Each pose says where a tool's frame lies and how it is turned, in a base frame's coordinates. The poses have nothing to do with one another.
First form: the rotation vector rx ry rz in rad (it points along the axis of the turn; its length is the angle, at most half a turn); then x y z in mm.
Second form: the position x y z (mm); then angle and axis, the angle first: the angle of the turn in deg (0 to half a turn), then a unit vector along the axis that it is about. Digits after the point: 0 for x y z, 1 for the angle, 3 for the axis.
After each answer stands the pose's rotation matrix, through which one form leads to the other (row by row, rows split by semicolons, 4 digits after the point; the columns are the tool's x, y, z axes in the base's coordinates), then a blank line. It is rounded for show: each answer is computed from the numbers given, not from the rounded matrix.
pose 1, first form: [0.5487, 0.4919, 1.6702, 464, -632, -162]
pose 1, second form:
[464, -632, -162, 104.6, 0.301, 0.269, 0.915]
-0.1389 -0.7840 0.6050; 0.9868 -0.1611 0.0178; 0.0835 0.5995 0.7960

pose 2, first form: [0.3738, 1.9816, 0.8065, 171, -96, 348]
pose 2, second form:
[171, -96, 348, 124.4, 0.172, 0.912, 0.371]
-0.5191 -0.0604 0.8526; 0.5521 0.7377 0.3885; -0.6524 0.6724 -0.3496

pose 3, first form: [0.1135, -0.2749, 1.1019, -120, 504, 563]
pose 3, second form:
[-120, 504, 563, 65.4, 0.099, -0.241, 0.965]
0.4222 -0.8918 -0.1630; 0.8638 0.4502 -0.2261; 0.2750 -0.0453 0.9604

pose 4, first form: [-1.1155, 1.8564, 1.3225, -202, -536, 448]
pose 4, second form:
[-202, -536, 448, 145.4, -0.440, 0.732, 0.521]
-0.4708 -0.8822 -0.0022; -0.2903 0.1526 0.9447; -0.8331 0.4454 -0.3279

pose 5, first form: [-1.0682, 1.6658, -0.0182, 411, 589, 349]
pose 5, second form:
[411, 589, 349, 113.4, -0.540, 0.842, -0.009]
0.0101 -0.6263 0.7795; -0.6432 0.5929 0.4846; -0.7657 -0.5063 -0.3968

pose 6, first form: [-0.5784, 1.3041, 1.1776, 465, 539, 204]
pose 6, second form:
[465, 539, 204, 106.0, -0.313, 0.705, 0.637]
-0.1508 -0.8931 0.4238; 0.3308 0.3584 0.8730; -0.9316 0.2718 0.2414

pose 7, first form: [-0.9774, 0.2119, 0.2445, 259, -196, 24]
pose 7, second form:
[259, -196, 24, 59.0, -0.949, 0.206, 0.237]
0.9521 -0.2983 0.0671; 0.1088 0.5357 0.8373; -0.2857 -0.7900 0.5425

